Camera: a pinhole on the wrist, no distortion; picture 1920 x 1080 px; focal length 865.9 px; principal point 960.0 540.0 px. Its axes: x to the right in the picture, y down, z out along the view. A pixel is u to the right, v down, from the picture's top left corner.
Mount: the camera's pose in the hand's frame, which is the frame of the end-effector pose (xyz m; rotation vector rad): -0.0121 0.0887 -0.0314 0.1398 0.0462 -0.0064
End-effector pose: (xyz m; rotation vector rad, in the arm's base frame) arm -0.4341 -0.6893 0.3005 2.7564 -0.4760 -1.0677
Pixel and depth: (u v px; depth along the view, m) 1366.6 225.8 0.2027
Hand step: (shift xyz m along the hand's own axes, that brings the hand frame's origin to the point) 0.0915 -0.0127 0.1544
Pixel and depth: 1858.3 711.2 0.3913
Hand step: 0.4120 0.1095 0.3476
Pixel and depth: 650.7 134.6 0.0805
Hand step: -0.0375 0.0402 0.0443
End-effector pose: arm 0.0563 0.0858 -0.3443 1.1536 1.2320 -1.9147
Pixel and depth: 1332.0 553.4 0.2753
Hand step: 0.1186 0.0542 0.2360
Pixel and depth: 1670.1 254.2 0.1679
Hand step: 0.1326 0.0100 0.1206
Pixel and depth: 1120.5 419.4 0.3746
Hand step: 0.0738 -0.0154 0.3287
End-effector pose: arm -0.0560 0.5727 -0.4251 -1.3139 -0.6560 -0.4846
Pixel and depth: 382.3 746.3 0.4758
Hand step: -0.3064 0.1356 0.4698
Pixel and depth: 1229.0 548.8 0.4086
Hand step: 0.1334 0.0354 0.3675
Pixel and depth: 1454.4 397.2 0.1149
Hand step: 0.0585 0.0537 0.0766
